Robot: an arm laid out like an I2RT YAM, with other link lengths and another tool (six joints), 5 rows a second.
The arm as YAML. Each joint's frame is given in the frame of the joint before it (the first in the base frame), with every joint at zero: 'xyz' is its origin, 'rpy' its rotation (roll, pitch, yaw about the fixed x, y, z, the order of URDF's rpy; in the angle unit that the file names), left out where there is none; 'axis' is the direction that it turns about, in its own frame. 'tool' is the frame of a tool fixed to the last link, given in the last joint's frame.
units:
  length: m
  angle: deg
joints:
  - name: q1
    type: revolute
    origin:
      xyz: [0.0, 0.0, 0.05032]
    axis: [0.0, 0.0, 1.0]
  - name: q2
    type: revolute
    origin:
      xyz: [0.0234, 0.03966, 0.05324]
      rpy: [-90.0, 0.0, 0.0]
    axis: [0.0, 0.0, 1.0]
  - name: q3
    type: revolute
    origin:
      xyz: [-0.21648, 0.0, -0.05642]
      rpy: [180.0, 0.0, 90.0]
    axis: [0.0, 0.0, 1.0]
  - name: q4
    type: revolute
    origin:
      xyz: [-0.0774, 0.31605, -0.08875]
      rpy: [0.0, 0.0, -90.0]
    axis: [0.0, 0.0, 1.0]
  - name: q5
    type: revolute
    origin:
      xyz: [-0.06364, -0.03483, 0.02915]
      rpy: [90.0, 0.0, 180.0]
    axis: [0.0, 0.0, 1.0]
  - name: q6
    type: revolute
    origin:
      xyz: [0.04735, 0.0, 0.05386]
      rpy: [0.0, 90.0, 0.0]
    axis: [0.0, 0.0, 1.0]
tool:
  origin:
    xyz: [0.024, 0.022, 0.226]
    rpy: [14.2, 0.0, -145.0]
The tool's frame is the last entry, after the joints.
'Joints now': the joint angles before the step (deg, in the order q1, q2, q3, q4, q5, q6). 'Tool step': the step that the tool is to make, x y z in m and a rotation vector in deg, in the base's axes. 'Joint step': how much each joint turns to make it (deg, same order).
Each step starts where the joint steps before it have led.
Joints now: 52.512, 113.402, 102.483, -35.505, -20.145, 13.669
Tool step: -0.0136, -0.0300, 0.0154, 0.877, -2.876, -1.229
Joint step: 0.303, -12.075, -13.155, 3.471, 2.325, -0.157
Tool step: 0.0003, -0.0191, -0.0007, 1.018, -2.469, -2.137
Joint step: 0.009, -7.052, -9.337, 4.727, 2.493, 0.487
